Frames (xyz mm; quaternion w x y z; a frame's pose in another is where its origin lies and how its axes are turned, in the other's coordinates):
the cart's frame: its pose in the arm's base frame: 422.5 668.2 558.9 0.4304 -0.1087 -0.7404 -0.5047
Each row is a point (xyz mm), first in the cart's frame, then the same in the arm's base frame.
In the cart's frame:
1: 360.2 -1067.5 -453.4
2: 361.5 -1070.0 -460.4
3: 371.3 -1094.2 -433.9
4: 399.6 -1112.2 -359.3
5: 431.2 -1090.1 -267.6
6: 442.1 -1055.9 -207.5
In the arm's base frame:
1: -192.1 -310.0 184.5
2: -190.7 -317.4 184.7
3: -225.0 -309.1 173.0
4: -292.3 -262.5 173.4
5: -346.6 -183.7 200.4
6: -364.6 -120.2 223.7

